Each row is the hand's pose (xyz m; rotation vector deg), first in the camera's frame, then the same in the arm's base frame.
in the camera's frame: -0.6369 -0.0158 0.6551 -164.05 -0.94 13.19
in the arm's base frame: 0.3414 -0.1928 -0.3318 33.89 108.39 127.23
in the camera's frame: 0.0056 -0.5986 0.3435 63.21 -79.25 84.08
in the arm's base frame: -0.1632 -0.0253 0.4211 20.53 19.06 -88.06
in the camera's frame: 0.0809 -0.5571 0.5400 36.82 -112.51 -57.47
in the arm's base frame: -0.2911 -0.1622 0.3166 -111.28 48.27 -61.84
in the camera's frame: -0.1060 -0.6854 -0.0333 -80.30 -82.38 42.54
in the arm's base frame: 0.0509 0.2415 0.6331 5.39 100.79 20.30
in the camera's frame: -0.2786 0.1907 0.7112 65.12 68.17 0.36
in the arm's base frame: -0.0281 -0.0720 -0.4837 -34.49 -31.22 102.33
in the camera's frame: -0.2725 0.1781 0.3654 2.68 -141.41 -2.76
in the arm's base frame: 0.0609 0.2263 -0.3323 -63.14 48.99 -30.01
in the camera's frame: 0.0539 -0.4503 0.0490 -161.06 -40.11 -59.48
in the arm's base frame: -0.1365 0.3068 0.4134 -49.21 97.28 135.16
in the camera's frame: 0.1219 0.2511 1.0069 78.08 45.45 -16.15
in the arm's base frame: -0.4965 -0.2138 -0.5933 -5.81 -30.37 117.76
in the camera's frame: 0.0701 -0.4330 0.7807 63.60 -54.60 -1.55
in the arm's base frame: -0.3523 -0.3217 0.1062 -42.03 64.39 -132.22
